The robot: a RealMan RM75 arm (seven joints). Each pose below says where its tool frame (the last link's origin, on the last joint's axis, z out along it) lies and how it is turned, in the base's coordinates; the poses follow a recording.
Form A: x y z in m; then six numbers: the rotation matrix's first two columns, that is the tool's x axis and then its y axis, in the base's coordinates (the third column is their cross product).
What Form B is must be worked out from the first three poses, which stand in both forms.
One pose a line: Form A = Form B
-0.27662 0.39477 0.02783 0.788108 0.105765 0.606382 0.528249 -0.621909 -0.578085 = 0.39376 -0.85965 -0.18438 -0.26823 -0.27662 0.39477 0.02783
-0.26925 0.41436 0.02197 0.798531 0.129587 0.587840 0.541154 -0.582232 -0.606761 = 0.41269 -0.85379 -0.19640 -0.24932 -0.26925 0.41436 0.02197
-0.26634 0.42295 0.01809 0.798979 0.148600 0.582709 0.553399 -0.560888 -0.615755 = 0.42063 -0.85004 -0.20646 -0.24059 -0.26634 0.42295 0.01809
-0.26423 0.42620 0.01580 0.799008 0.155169 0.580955 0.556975 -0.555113 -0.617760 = 0.42247 -0.84913 -0.20967 -0.23777 -0.26423 0.42620 0.01580
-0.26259 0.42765 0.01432 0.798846 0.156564 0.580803 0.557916 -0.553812 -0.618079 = 0.42287 -0.84888 -0.21042 -0.23728 -0.26259 0.42765 0.01432
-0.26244 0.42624 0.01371 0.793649 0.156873 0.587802 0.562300 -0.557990 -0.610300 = 0.41970 -0.84893 -0.21179 -0.24150 -0.26244 0.42624 0.01371
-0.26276 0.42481 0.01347 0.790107 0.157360 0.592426 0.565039 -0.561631 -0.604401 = 0.41708 -0.84918 -0.21268 -0.24437 -0.26276 0.42481 0.01347
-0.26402 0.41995 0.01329 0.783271 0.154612 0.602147 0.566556 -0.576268 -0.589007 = 0.40867 -0.85125 -0.21180 -0.25201 -0.26402 0.41995 0.01329
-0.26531 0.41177 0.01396 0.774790 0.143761 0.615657 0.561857 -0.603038 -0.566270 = 0.39489 -0.85525 -0.20626 -0.26469 -0.26531 0.41177 0.01396
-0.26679 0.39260 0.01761 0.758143 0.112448 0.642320 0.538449 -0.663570 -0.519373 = 0.36433 -0.86391 -0.18836 -0.29232 -0.26679 0.39260 0.01761
